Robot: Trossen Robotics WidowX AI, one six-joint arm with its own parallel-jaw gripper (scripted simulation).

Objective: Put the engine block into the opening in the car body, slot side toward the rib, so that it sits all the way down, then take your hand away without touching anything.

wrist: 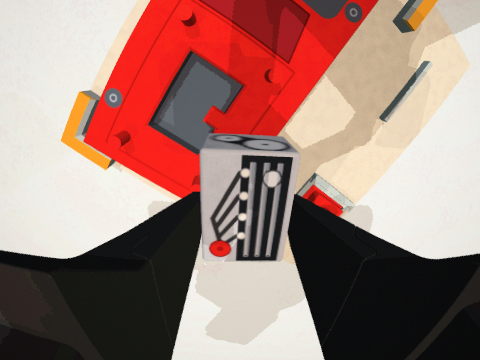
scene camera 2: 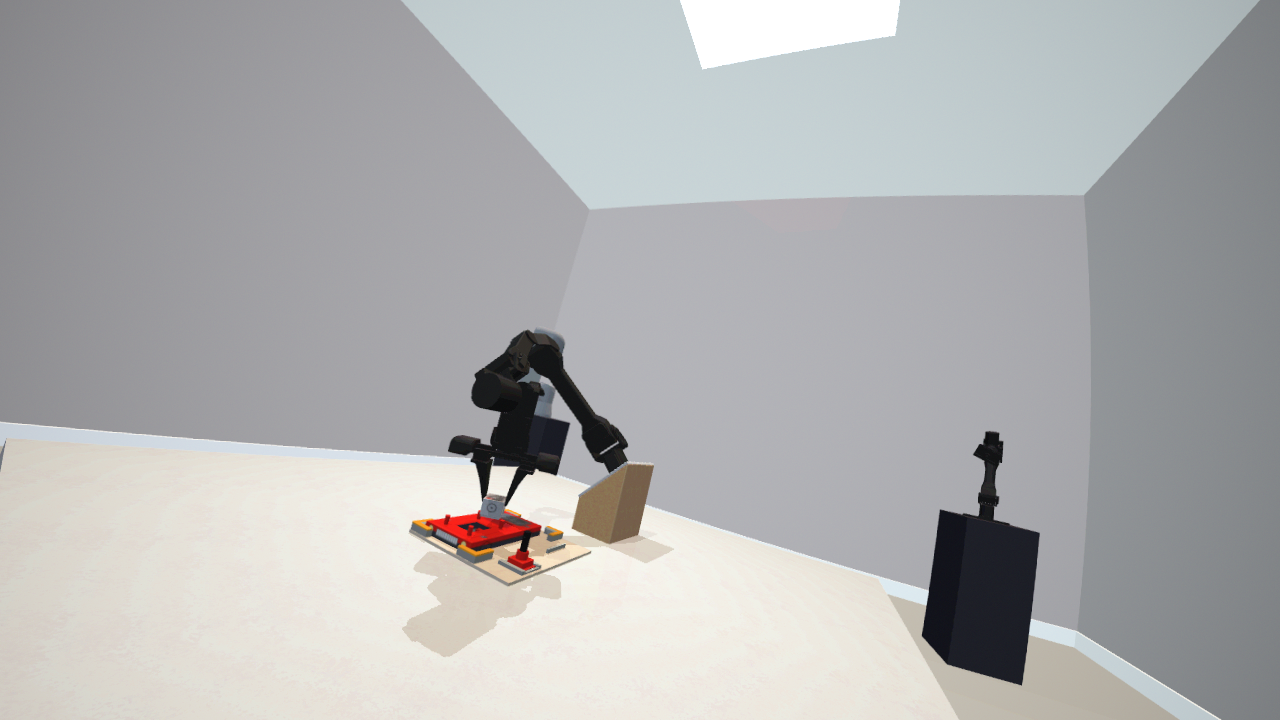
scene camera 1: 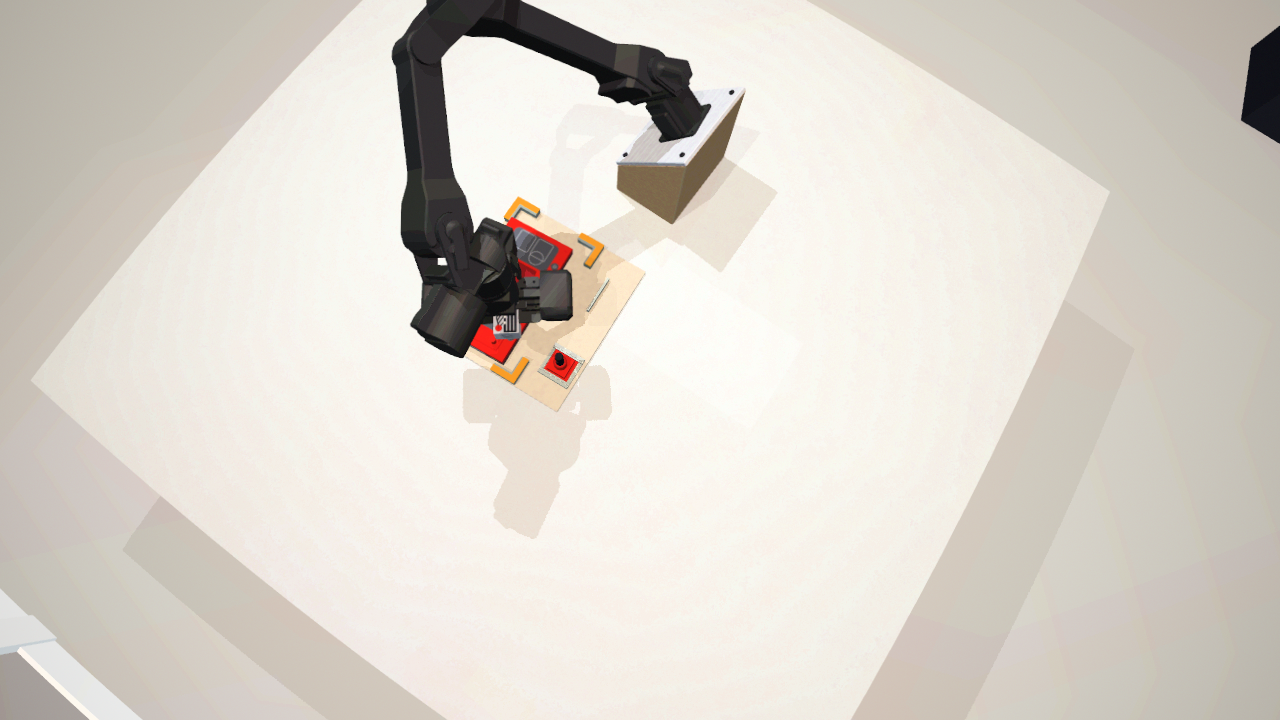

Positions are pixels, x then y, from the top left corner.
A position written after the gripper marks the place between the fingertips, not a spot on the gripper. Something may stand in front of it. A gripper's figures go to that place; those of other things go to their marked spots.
Scene:
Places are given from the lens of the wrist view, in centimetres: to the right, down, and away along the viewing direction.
gripper [wrist: 245,202]: 0, 1, 10
engine block [wrist: 247,183]: 0, 0, 8

